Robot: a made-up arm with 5 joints.
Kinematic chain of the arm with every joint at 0, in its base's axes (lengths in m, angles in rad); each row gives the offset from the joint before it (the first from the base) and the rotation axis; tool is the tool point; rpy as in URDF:
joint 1: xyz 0.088 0 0.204 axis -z
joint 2: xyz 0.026 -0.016 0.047 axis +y
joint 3: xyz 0.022 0 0.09 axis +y
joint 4: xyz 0.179 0 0.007 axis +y
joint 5: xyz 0.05 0.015 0 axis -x
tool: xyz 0 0 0 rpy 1.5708 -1.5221 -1.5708
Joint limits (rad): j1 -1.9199..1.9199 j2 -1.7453..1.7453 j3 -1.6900..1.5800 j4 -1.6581..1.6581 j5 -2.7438..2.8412
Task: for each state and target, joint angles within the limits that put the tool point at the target. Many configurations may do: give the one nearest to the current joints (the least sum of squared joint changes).
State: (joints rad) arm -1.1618 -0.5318 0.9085 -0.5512 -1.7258
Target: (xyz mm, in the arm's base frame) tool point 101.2 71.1 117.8
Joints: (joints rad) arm -1.4011 0.0898 1.5800 -0.6707 -1.7258
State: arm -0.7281 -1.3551 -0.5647 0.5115 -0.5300
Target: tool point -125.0 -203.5 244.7
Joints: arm -0.7592 -1.7453 -1.4516 0.1464 -0.5300
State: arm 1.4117 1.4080 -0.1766 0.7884 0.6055
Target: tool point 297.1 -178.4 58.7
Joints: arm 0.7027 1.6902 -0.9343 0.2424 0.6055
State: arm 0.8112 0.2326 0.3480 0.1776 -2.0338
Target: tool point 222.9 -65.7 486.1
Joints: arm 0.4466 -0.7433 0.0013 0.1518 -2.0338
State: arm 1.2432 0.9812 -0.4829 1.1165 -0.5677
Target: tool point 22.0 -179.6 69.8
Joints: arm 1.9177 1.2449 -0.2351 1.1585 -0.5677
